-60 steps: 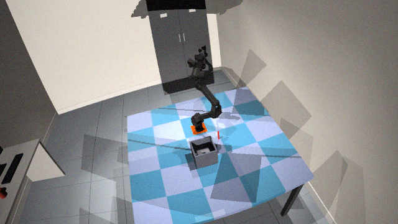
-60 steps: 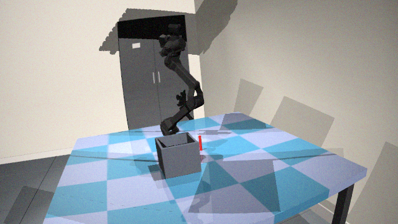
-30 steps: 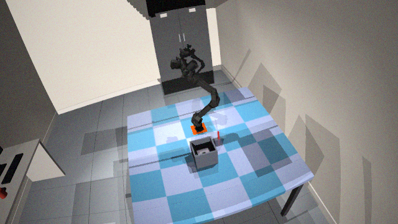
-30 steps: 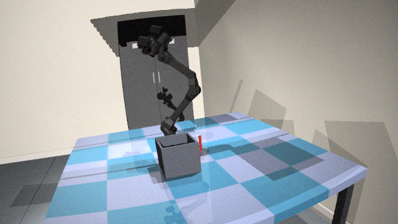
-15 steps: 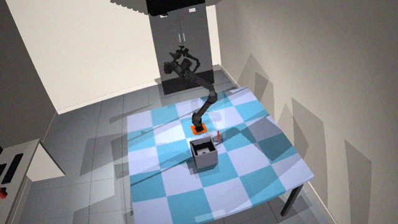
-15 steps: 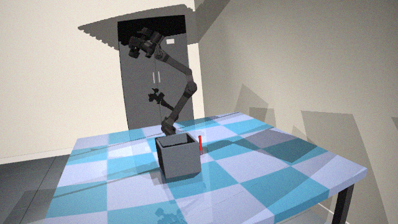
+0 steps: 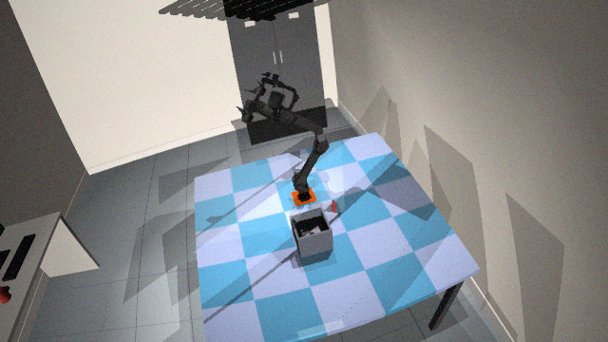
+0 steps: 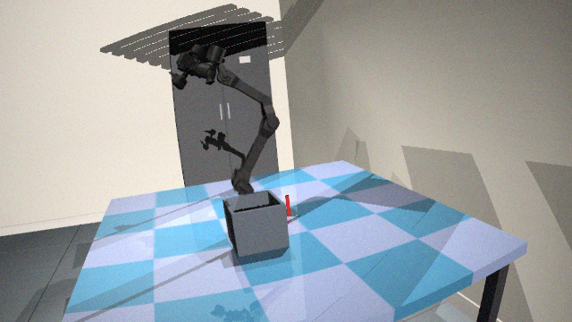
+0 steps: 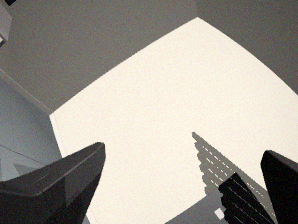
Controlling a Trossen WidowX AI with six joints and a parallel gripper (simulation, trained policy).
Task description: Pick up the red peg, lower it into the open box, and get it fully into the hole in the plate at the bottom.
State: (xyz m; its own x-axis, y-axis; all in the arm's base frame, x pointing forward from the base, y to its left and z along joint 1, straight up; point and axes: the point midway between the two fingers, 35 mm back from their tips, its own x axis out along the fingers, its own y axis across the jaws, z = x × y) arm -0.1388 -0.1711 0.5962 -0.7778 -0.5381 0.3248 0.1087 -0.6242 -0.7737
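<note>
Right now the red peg is 570 mm below my gripper tip, 350 mm ahead of it and 280 mm to the left of it. Also, from my gripper tip: pale plate: 560 mm below, 480 mm ahead, 90 mm to the left.
</note>
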